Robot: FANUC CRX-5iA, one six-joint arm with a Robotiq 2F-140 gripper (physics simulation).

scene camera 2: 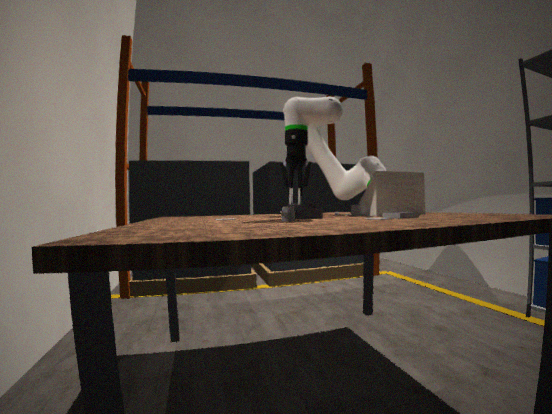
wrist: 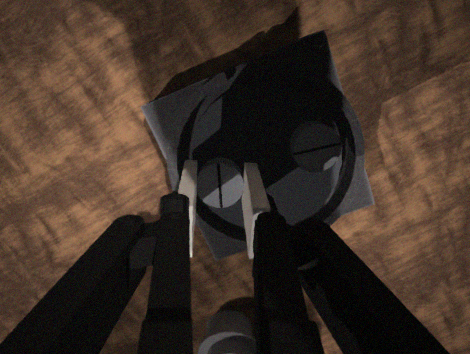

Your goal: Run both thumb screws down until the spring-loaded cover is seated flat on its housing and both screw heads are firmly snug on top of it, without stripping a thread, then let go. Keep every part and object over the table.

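Places are measured from the arm's base along level axes (x ahead, y left, z up), in millimetres.
Where they show: gripper, fingertip midpoint: [scene camera 2: 295,204] [wrist: 220,181]; arm's base at its link origin: [scene camera 2: 387,195].
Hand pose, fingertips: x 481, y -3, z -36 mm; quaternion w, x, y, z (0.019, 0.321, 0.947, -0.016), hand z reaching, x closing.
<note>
Things, the pixels of their top centre, and the offset from my fingertips. "pt": a spot on its surface instead. Level surfaces: height alone.
- square grey housing at its top centre: [wrist: 266,164] [scene camera 2: 302,204] dy +7, dx -31, dz +0 mm
- round dark cover at a spot on its surface: [wrist: 297,197] pt dy +41, dx -35, dz -7 mm
- left screw at its top centre: [wrist: 219,186] dy +1, dx +1, dz +6 mm
- right screw at its top centre: [wrist: 317,148] dy +14, dx -62, dz +6 mm
- small round grey part at its top centre: [scene camera 2: 287,206] dy +148, dx +94, dz -7 mm
- low grey block at its top centre: [scene camera 2: 400,212] dy +268, dx -296, dz -36 mm
- wooden table at its surface level: dz -56 mm
The square grey housing [wrist: 162,117] [scene camera 2: 312,212] sits on the table, with the round dark cover [wrist: 297,197] on it, partly in shadow. Two slotted thumb screws show from above in the wrist view. The left screw [wrist: 229,192] has its slot nearly upright in the picture; the right screw [wrist: 310,137] has a nearly level slot and stands apart from the fingers. My gripper [wrist: 220,181] [scene camera 2: 295,202] points down, with its pale pads shut against both sides of the left screw's head. Whether the cover is seated flat, and any gap under the heads, cannot be told.
A small round grey part [wrist: 230,327] [scene camera 2: 288,214] stands close to the housing, between the finger linkages in the wrist view. A pale upright box [scene camera 2: 400,194] and a low grey block [scene camera 2: 398,215] are on the right of the wooden table [scene camera 2: 200,235].
</note>
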